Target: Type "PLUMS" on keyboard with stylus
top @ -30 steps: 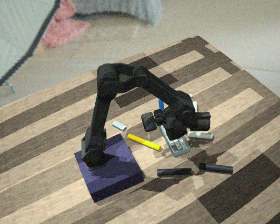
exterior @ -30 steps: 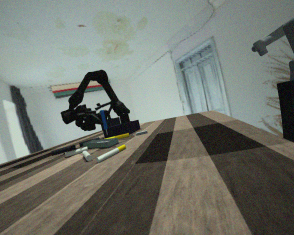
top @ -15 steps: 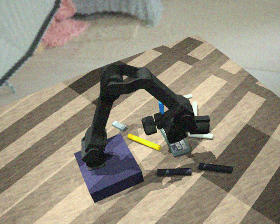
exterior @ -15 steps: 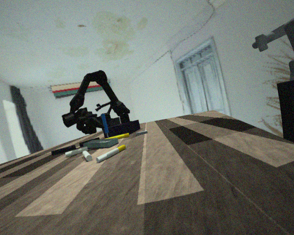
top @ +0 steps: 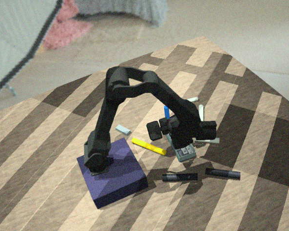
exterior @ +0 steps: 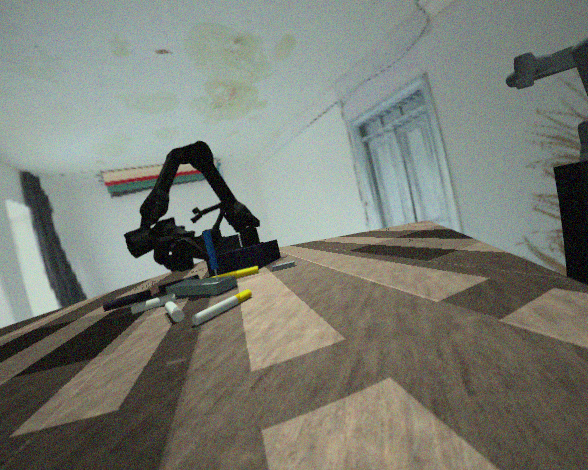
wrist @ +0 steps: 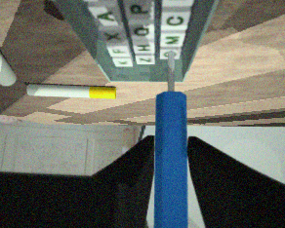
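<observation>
The yellow marker is 9 cm behind my gripper tip, 4 cm to the right of it and 7 cm below it. Also, from my gripper tip: white-and-yellow marker (10 cm ahead, 15 cm to the left, 7 cm below); then thin grey tip (5 cm below); then blue stylus (1 cm below).
</observation>
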